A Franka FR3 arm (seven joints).
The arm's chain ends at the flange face. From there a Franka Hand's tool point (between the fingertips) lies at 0.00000 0.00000 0.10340 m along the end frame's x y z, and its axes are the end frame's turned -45 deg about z.
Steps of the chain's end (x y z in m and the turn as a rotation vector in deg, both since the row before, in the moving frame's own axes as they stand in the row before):
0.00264 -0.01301 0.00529 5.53 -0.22 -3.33
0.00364 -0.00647 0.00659 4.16 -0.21 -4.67
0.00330 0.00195 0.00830 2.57 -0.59 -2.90
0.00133 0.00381 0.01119 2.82 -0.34 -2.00
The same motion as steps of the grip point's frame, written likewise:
0.01761 -0.01485 0.00481 4.07 3.75 -3.33
0.01195 -0.00777 0.00632 3.09 2.79 -4.67
0.00338 -0.00038 0.00819 2.23 1.40 -2.90
0.00134 -0.00045 0.01106 2.23 1.75 -2.00

